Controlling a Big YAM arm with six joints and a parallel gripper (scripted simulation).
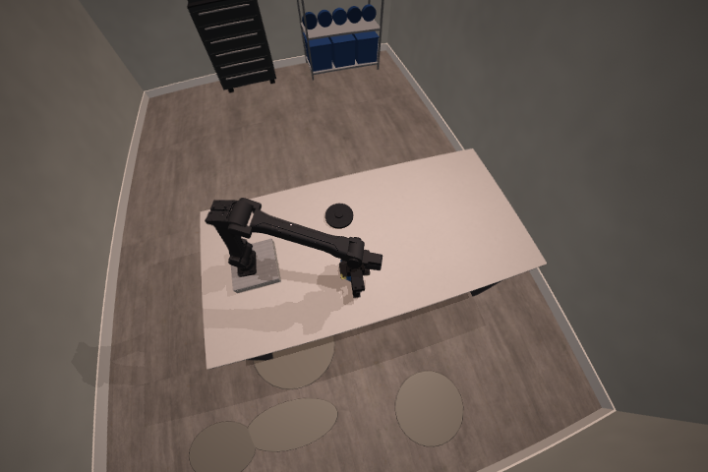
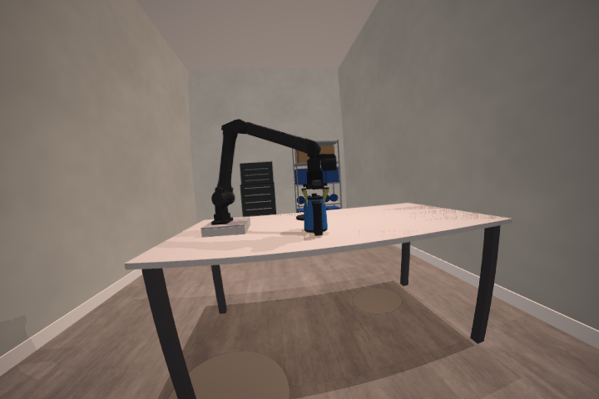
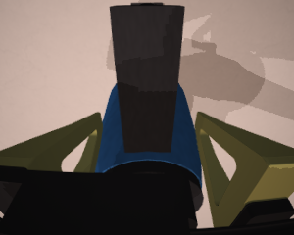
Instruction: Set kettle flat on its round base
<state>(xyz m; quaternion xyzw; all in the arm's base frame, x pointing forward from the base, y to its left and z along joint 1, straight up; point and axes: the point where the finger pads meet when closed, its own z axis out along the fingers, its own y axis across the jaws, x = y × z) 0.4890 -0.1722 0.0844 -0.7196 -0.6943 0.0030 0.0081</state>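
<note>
Right now my hand is 3 cm to the right of the blue kettle and 5 cm above it. The rest, counted from my hand: round black base 1 cm behind, 37 cm to the left, 12 cm below.
</note>
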